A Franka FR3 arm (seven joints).
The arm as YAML. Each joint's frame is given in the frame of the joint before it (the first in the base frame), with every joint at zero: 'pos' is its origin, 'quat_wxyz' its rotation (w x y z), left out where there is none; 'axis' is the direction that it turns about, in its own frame. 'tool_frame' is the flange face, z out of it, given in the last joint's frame.
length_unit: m
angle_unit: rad
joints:
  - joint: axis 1
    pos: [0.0, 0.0, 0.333]
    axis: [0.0, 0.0, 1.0]
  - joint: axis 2
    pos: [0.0, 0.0, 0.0]
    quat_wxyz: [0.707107, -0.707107, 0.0, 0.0]
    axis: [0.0, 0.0, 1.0]
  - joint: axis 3
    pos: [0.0, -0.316, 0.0]
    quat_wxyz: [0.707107, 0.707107, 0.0, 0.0]
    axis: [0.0, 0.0, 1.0]
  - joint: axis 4
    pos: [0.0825, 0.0, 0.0]
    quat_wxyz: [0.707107, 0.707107, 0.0, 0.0]
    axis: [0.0, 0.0, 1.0]
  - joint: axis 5
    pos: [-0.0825, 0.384, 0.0]
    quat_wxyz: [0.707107, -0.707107, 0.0, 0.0]
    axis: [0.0, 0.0, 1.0]
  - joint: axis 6
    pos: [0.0, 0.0, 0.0]
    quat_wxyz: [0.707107, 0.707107, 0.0, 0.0]
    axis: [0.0, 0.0, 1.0]
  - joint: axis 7
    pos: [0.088, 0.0, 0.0]
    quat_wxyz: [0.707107, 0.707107, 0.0, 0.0]
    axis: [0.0, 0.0, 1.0]
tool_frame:
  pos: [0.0, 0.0, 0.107]
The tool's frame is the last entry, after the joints.
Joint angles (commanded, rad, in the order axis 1, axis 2, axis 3, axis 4, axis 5, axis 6, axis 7), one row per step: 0.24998 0.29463 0.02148 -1.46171 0.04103 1.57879 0.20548; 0.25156 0.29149 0.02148 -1.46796 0.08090 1.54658 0.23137; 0.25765 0.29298 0.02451 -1.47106 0.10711 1.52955 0.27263; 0.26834 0.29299 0.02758 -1.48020 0.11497 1.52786 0.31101; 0.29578 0.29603 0.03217 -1.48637 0.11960 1.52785 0.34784; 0.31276 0.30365 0.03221 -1.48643 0.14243 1.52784 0.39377; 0.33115 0.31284 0.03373 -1.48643 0.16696 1.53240 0.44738; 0.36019 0.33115 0.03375 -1.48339 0.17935 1.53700 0.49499; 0.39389 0.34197 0.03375 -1.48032 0.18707 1.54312 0.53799; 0.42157 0.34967 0.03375 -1.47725 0.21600 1.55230 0.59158; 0.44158 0.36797 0.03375 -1.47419 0.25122 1.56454 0.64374
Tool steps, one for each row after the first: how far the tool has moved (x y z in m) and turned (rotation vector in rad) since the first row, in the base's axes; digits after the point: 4 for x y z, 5 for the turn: -0.0064 0.0039 -0.0027 0.02327 0.04491 -0.02901; -0.0109 0.0115 -0.0058 0.03375 0.07423 -0.06343; -0.0149 0.0199 -0.0099 0.02943 0.08825 -0.08852; -0.0217 0.0389 -0.0145 0.02192 0.10005 -0.09348; -0.0250 0.0516 -0.0189 0.02837 0.11691 -0.12519; -0.0286 0.0661 -0.0239 0.03484 0.13307 -0.16247; -0.0329 0.0853 -0.0336 0.02740 0.15013 -0.18303; -0.0397 0.1062 -0.0385 0.01976 0.15687 -0.19364; -0.0464 0.1256 -0.0409 0.03020 0.16956 -0.22488; -0.0500 0.1418 -0.0496 0.04169 0.19352 -0.26506
